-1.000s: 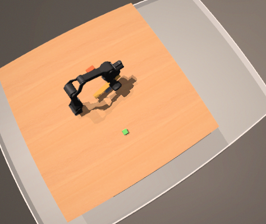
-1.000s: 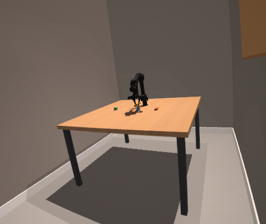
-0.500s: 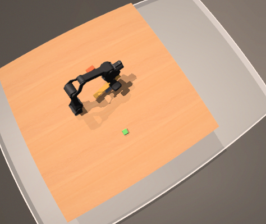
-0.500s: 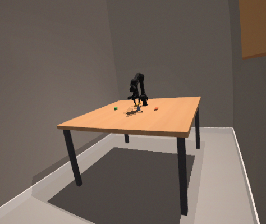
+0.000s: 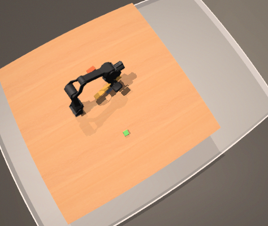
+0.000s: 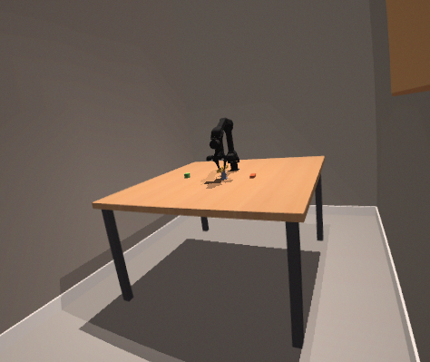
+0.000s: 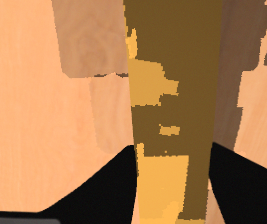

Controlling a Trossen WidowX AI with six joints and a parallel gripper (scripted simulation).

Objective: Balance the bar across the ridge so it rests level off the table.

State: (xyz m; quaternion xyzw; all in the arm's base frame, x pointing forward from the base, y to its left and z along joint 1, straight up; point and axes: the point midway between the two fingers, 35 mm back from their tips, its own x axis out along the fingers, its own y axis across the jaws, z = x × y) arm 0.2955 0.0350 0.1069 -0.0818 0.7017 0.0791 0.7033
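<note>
The yellow bar is 3 cm behind my gripper tip and 1 cm to the right of it. Also, from my gripper tip: green cube (34 cm to the right, 8 cm behind, 6 cm below); then orange-red block (20 cm to the left, 6 cm below, 6 cm behind).
</note>
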